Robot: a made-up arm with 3 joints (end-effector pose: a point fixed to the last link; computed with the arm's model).
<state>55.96 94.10 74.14</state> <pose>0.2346 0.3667 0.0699 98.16 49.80 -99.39</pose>
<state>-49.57 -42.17 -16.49</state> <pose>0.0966 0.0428 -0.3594 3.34 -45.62 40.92</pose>
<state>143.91 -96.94 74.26</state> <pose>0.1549 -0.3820 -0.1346 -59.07 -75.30 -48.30</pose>
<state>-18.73 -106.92 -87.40</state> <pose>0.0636 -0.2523 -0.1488 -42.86 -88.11 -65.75</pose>
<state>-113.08 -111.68 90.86</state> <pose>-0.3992 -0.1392 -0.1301 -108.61 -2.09 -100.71</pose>
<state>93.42 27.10 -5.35</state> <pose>0.0356 0.2964 -0.3052 17.95 24.95 -90.18</pose>
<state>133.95 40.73 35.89</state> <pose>0.4091 0.0574 -0.2073 65.15 -21.27 -134.58</pose>
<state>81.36 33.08 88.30</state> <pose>0.3909 0.2250 -0.0320 93.03 -40.78 -87.09</pose>
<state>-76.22 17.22 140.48</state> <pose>-0.3322 0.0002 0.2065 104.03 91.14 14.17</pose>
